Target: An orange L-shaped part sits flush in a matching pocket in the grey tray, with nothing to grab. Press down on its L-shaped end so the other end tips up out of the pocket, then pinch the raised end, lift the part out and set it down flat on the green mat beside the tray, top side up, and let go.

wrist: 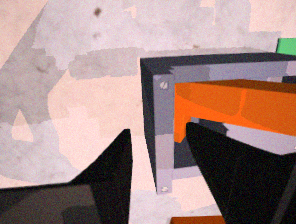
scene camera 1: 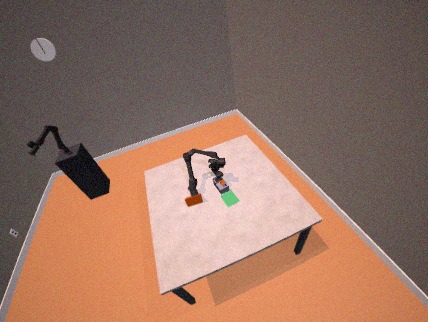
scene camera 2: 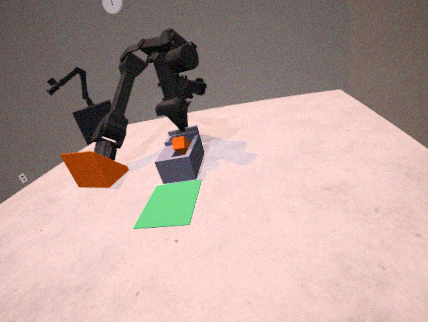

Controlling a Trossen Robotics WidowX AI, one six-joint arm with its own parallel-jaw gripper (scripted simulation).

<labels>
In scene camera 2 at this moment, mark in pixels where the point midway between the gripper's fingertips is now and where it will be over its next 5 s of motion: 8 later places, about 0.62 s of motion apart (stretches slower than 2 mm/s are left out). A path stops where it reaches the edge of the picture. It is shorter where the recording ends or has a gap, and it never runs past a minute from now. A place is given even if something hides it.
My gripper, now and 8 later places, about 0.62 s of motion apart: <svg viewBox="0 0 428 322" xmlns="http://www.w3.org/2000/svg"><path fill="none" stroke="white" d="M185 129L178 111L175 115L177 127L180 138L182 144L178 135L176 123L172 114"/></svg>
</labels>
